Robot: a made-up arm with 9 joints. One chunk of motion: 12 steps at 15 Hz.
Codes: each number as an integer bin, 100 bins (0 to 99) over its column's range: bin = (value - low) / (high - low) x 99, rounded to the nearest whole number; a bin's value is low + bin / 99 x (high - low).
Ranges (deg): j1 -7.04..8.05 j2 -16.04..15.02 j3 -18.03..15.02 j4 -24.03..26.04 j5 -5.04..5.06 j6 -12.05..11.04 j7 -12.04..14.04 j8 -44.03..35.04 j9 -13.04..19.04
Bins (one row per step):
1: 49 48 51 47 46 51 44 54 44
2: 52 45 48 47 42 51 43 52 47
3: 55 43 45 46 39 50 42 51 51
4: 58 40 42 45 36 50 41 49 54
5: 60 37 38 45 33 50 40 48 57
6: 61 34 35 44 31 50 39 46 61
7: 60 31 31 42 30 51 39 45 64
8: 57 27 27 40 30 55 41 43 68
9: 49 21 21 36 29 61 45 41 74
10: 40 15 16 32 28 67 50 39 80
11: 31 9 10 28 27 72 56 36 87
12: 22 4 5 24 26 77 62 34 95
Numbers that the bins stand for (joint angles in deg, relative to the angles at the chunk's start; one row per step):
1: 0.43 -0.98 -1.00 -0.26 -0.35 -0.16 -0.45 -0.90 1.22
2: 0.89 -1.92 -2.01 -0.26 -0.76 -0.16 -0.71 -2.50 2.19
3: 1.34 -2.55 -3.01 -0.77 -1.06 -0.39 -0.98 -3.30 3.49
4: 1.80 -3.49 -4.01 -1.27 -1.37 -0.39 -1.24 -4.89 4.46
5: 2.11 -4.43 -5.34 -1.27 -1.67 -0.39 -1.50 -5.69 5.43
6: 2.26 -5.37 -6.35 -1.78 -1.88 -0.39 -1.77 -7.29 6.73
7: 2.11 -6.31 -7.68 -2.79 -1.98 -0.16 -1.77 -8.09 7.70
8: 1.65 -7.57 -9.02 -3.80 -1.98 0.78 -1.24 -9.69 8.99
9: 0.43 -9.45 -11.02 -5.82 -2.08 2.18 -0.19 -11.28 10.94
10: -0.94 -11.33 -12.69 -7.85 -2.18 3.58 1.13 -12.88 12.88
11: -2.31 -13.22 -14.69 -9.87 -2.29 4.74 2.71 -15.28 15.15
12: -3.69 -14.79 -16.36 -11.89 -2.39 5.91 4.29 -16.87 17.74

